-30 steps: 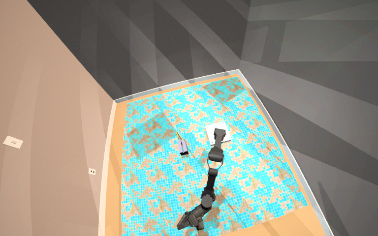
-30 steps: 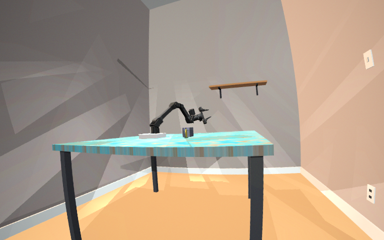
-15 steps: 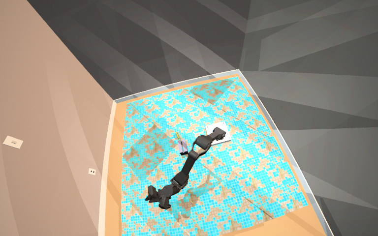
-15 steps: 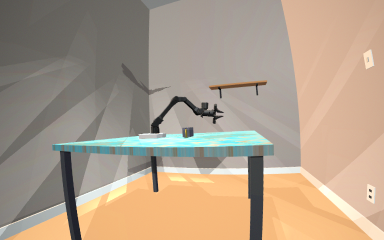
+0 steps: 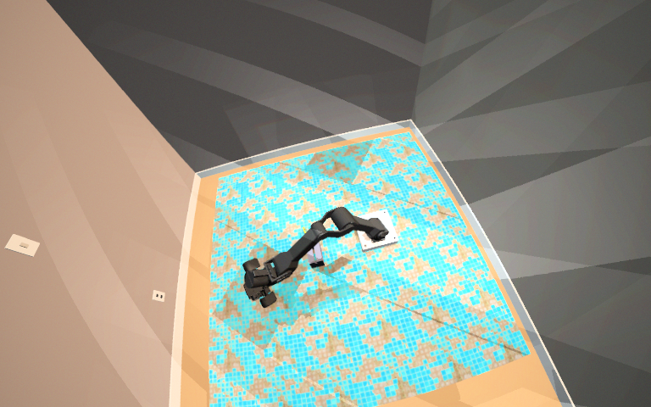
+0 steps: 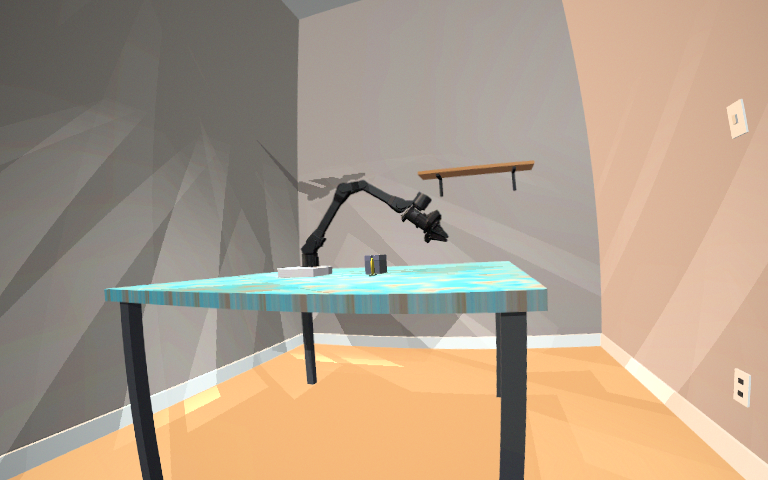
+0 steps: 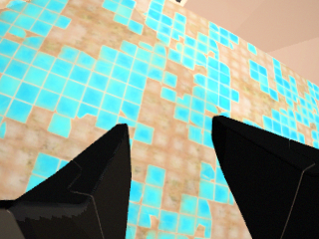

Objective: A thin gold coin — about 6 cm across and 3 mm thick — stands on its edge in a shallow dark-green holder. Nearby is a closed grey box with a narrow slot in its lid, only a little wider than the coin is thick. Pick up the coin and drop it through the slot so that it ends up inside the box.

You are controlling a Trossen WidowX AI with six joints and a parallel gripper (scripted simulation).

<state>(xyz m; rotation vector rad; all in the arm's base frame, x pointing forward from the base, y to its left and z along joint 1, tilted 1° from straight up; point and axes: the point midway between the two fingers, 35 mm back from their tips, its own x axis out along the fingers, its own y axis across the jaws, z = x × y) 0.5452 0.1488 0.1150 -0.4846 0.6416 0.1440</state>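
The gold coin lies 25 cm behind my gripper tip, 24 cm to the right of it and 9 cm below it.
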